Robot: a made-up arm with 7 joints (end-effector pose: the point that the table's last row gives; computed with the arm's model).
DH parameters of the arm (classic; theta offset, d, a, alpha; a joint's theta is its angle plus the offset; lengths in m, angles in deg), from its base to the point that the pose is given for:
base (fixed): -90 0.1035 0 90
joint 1: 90 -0.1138 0.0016 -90
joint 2: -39.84 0 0.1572 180
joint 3: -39.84 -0.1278 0.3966 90
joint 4: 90 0.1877 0.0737 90
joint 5: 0 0.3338 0.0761 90
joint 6: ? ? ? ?
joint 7: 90 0.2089 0.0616 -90
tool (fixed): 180 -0.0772 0 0
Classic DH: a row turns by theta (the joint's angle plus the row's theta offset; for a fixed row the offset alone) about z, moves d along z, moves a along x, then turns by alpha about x.
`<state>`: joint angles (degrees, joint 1 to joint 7).
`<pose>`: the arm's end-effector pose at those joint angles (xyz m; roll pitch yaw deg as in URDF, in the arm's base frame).
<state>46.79 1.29 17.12 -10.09 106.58 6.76 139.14</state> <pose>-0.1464 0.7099 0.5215 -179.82 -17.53 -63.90</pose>
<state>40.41 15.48 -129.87 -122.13 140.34 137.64 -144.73</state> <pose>-0.1011 0.1489 -0.0138 134.17 52.25 -69.80</pose>
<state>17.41 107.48 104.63 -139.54 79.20 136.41 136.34</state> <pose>0.7058 0.3349 0.3072 138.55 9.37 69.94</pose>
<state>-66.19 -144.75 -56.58 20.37 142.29 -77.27 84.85</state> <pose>-0.7369 -0.0655 0.0061 -60.70 54.73 41.46</pose>
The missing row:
joint 6: -90 -0.1198 0.1022 90
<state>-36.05 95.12 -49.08 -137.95 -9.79 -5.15 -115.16</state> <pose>0.0195 0.3996 -0.0077 1.46 -87.36 144.43</pose>
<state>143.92 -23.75 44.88 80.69 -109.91 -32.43 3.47</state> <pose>-0.1379 0.4494 -0.1792 -14.13 -34.89 -20.64</pose>
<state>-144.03 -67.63 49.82 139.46 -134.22 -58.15 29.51</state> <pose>-0.1052 -0.1318 -0.0862 -69.25 -35.46 -52.64</pose>
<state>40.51 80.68 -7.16 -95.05 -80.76 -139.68 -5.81</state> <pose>0.7194 0.6056 -0.3415 8.52 2.90 -1.69</pose>
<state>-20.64 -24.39 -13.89 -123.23 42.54 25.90 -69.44</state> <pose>0.2051 -0.0032 0.5519 -65.30 44.28 78.01</pose>
